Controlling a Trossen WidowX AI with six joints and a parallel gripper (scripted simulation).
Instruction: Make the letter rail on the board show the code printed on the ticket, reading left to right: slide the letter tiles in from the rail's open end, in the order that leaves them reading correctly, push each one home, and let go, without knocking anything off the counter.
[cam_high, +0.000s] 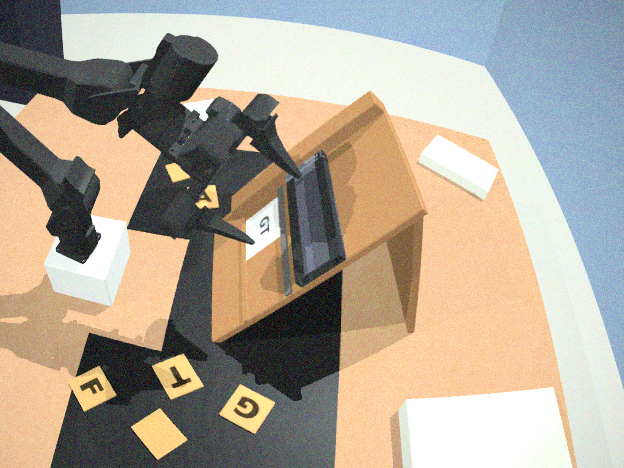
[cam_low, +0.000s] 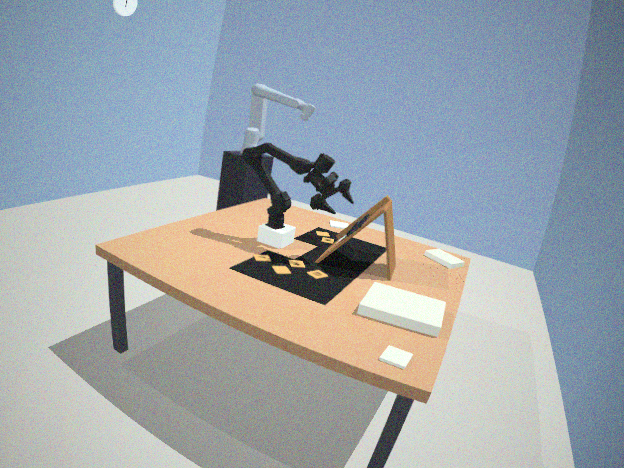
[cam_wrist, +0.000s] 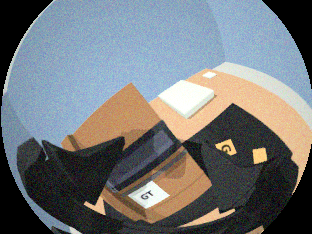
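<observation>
Right now my gripper tip is 2 cm short of the g tile, 14 cm to the left of it and 23 cm above it. The rest, counted from my gripper tip: white ticket 4 cm behind, 11 cm to the left, 14 cm below; black mat 11 cm behind, 2 cm to the left, 24 cm below; large white slab 39 cm ahead, 14 cm to the right, 22 cm below.
</observation>
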